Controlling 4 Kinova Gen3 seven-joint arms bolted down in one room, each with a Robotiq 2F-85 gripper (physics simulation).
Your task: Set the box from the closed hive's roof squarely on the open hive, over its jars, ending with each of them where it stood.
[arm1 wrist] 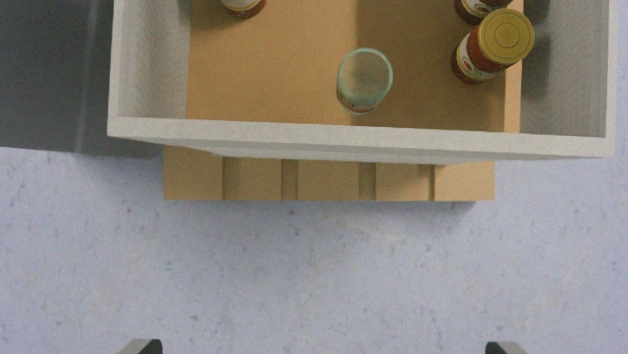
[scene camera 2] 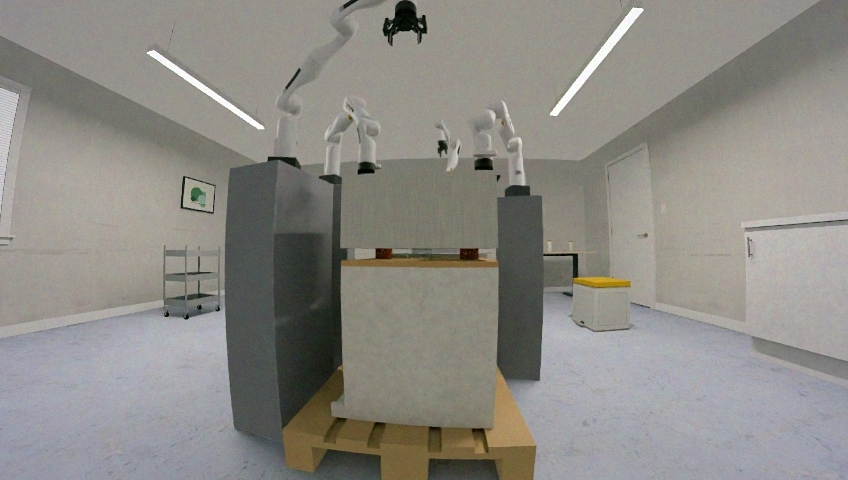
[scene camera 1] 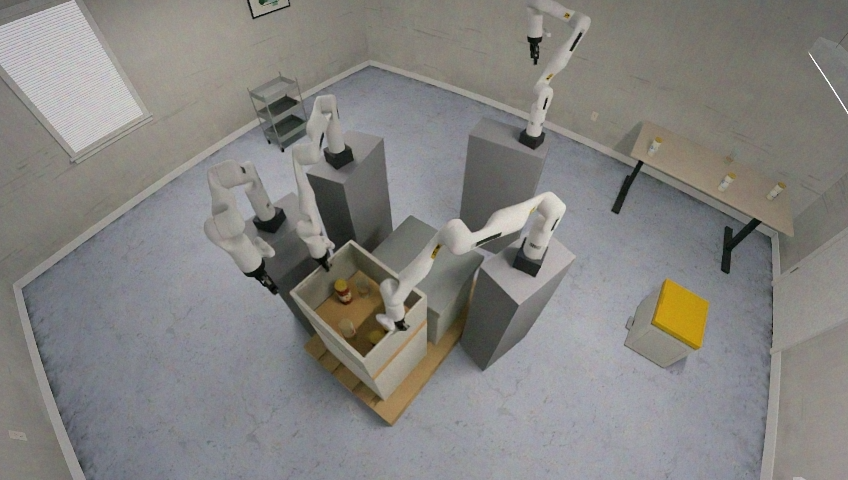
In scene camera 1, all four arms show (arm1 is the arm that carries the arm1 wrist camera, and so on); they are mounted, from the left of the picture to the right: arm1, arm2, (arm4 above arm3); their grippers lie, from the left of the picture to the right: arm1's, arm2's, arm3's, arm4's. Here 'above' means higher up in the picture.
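The pale grey open-ended box [arm1 wrist: 320,131] [scene camera 1: 333,336] [scene camera 2: 419,208] hangs level over the open hive [scene camera 1: 407,371] [scene camera 2: 419,344]; in scene camera 2 a narrow gap shows between them. Through the box I see a glass jar [arm1 wrist: 365,82] [scene camera 1: 346,327] and a red jar [arm1 wrist: 492,45] with a gold lid; another red jar [scene camera 1: 343,292] stands farther back. Arm2's gripper [scene camera 1: 327,266] is shut on the box's upper-left wall, arm3's [scene camera 1: 401,325] on its lower-right wall. Arm1's gripper [arm1 wrist: 324,346] [scene camera 1: 273,289] is open outside the box. Arm4's gripper [scene camera 1: 534,59] hangs high; its fingers are unclear.
The closed hive's grey roof [arm1 wrist: 45,75] [scene camera 1: 458,276] is beside the box. Both hives stand on a wooden pallet [arm1 wrist: 327,181] [scene camera 1: 389,410] [scene camera 2: 404,449]. Grey pedestals [scene camera 1: 505,309] [scene camera 2: 252,297] carry the arms. In scene camera 2 an open gripper [scene camera 2: 405,40] hangs at the top.
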